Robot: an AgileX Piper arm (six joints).
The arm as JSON. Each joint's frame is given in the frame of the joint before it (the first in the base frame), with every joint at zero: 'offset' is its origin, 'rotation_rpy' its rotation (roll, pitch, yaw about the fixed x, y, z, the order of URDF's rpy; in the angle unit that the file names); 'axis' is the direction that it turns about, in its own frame. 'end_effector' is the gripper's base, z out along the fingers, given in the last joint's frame.
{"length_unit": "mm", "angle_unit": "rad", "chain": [
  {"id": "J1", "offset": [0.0, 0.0, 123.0], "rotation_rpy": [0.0, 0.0, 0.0], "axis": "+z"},
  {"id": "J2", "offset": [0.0, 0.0, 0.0], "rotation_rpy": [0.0, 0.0, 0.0], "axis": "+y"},
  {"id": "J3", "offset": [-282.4, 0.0, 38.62], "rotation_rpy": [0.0, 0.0, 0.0], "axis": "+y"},
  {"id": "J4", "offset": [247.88, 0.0, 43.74], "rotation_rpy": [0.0, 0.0, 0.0], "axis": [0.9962, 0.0, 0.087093]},
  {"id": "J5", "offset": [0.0, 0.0, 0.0], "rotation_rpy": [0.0, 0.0, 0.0], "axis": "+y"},
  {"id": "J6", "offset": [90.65, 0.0, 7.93], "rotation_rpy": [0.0, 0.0, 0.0], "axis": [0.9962, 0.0, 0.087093]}
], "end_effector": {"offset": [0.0, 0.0, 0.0], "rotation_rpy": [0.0, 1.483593, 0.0]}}
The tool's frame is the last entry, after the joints.
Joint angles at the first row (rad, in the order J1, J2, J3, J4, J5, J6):
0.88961 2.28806 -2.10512 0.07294 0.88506 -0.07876
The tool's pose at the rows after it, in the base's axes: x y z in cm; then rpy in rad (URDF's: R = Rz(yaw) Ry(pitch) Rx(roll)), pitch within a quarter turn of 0, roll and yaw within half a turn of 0:
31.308 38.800 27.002 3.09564 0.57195 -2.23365
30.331 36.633 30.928 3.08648 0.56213 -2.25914
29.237 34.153 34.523 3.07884 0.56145 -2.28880
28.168 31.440 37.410 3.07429 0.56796 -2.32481
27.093 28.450 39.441 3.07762 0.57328 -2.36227
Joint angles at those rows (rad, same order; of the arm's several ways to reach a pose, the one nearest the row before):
0.88080 2.20506 -2.10540 0.07260 0.98882 -0.06282
0.86713 2.11348 -2.10354 0.07146 1.08775 -0.04622
0.84978 2.01849 -2.08964 0.06994 1.16874 -0.02996
0.82691 1.92073 -2.05108 0.06586 1.22054 -0.01407
0.79727 1.81544 -1.97707 0.05723 1.24596 -0.00318

